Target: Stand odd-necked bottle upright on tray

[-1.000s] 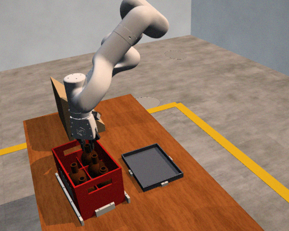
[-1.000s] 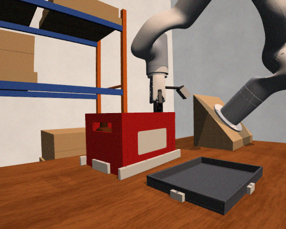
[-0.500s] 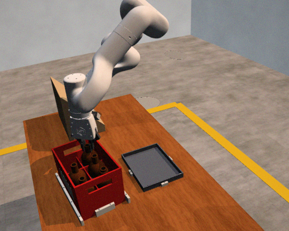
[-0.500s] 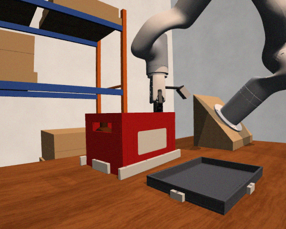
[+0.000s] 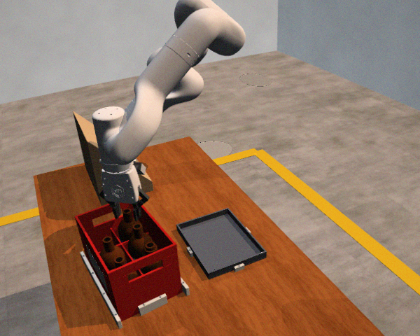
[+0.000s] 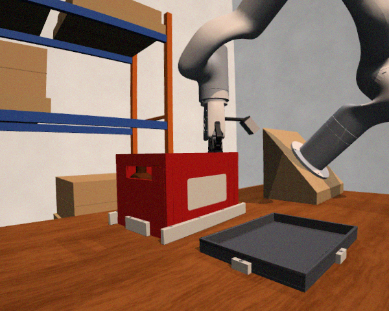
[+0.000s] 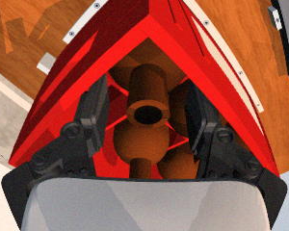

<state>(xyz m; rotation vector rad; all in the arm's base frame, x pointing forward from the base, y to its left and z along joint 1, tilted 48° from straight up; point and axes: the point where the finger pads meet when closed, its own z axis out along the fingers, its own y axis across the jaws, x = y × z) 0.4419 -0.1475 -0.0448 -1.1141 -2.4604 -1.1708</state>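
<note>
Now: the red crate 90 mm ahead of my hand, 50 mm to the right of it and 70 mm below it. Round my hand: dark grey tray (110 mm ahead, 240 mm to the left, 150 mm below); then brown bottle (180 mm ahead, 100 mm to the right, 70 mm below).
</note>
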